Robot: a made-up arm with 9 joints. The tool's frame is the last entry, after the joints.
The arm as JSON. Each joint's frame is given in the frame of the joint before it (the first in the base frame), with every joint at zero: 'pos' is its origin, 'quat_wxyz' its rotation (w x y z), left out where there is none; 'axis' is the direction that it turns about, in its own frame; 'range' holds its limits. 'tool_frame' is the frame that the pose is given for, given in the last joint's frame.
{
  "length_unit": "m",
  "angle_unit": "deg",
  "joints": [
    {
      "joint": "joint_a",
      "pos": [
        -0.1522,
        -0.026,
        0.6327
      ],
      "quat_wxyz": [
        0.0,
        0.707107,
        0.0,
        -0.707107
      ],
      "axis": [
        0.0,
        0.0,
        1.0
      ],
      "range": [
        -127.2,
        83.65
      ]
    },
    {
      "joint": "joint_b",
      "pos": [
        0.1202,
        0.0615,
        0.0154
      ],
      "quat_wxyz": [
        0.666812,
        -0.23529,
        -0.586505,
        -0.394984
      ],
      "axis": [
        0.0,
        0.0,
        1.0
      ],
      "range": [
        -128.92,
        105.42
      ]
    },
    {
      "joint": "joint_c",
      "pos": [
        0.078,
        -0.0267,
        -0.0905
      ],
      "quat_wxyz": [
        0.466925,
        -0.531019,
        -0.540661,
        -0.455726
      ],
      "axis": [
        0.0,
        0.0,
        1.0
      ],
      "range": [
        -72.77,
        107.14
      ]
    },
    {
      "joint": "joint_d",
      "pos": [
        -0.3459,
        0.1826,
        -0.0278
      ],
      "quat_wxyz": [
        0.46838,
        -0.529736,
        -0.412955,
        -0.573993
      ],
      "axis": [
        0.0,
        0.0,
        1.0
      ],
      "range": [
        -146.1,
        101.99
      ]
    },
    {
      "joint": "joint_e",
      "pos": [
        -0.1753,
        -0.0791,
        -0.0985
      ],
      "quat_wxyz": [
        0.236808,
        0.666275,
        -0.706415,
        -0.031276
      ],
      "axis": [
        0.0,
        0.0,
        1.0
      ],
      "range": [
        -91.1,
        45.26
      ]
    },
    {
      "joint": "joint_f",
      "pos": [
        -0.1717,
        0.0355,
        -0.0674
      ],
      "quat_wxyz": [
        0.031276,
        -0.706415,
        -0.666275,
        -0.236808
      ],
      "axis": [
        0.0,
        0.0,
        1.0
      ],
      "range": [
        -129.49,
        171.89
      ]
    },
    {
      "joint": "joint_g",
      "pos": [
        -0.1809,
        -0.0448,
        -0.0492
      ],
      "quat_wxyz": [
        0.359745,
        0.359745,
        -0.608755,
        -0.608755
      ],
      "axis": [
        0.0,
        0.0,
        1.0
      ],
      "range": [
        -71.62,
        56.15
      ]
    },
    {
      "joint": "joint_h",
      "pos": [
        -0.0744,
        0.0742,
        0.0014
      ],
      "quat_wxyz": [
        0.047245,
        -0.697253,
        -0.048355,
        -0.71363
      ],
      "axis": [
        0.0,
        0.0,
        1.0
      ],
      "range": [
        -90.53,
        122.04
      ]
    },
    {
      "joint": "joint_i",
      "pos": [
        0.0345,
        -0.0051,
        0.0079
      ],
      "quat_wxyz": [
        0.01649,
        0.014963,
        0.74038,
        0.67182
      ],
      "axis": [
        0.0,
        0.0,
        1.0
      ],
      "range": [
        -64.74,
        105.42
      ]
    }
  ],
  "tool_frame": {
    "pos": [
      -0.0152,
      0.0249,
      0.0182
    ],
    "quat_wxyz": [
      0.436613,
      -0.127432,
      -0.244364,
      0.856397
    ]
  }
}
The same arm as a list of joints. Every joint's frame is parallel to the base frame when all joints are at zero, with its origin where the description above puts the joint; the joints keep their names.
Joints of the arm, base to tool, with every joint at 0 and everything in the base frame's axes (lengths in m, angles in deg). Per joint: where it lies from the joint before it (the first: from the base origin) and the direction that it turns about. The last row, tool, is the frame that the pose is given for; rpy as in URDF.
joint_a: axis -x xyz -0.1522 -0.0260 0.6327
joint_b: axis -0.201302 -0.777108 0.596306 xyz -0.0154 -0.0615 -0.1202
joint_c: axis -0.097697 -0.460486 -0.882274 xyz -0.0533 0.1053 -0.0325
joint_d: axis -x xyz -0.0979 0.3523 -0.1415
joint_e: axis 0.885887 0.419194 0.198697 xyz 0.0985 0.1538 0.1154
joint_f: axis -x xyz -0.0222 -0.1596 0.0965
joint_g: axis -z xyz 0.0492 -0.1265 -0.1369
joint_h: axis -0.134899 -0.990592 -0.023 xyz -0.0742 0.0744 -0.0014
joint_i: axis 0.998276 -0.037199 -0.045399 xyz -0.0061 -0.0063 -0.0347
tool: xyz 0.0165 -0.0252 -0.0166 rpy -125.47 37.16 -94.46
Joint limits (deg, base to tool): -127.20..83.65 -128.92..105.42 -72.77..107.14 -146.10..101.99 -91.10..45.26 -129.49..171.89 -71.62..56.15 -90.53..122.04 -64.74..105.42

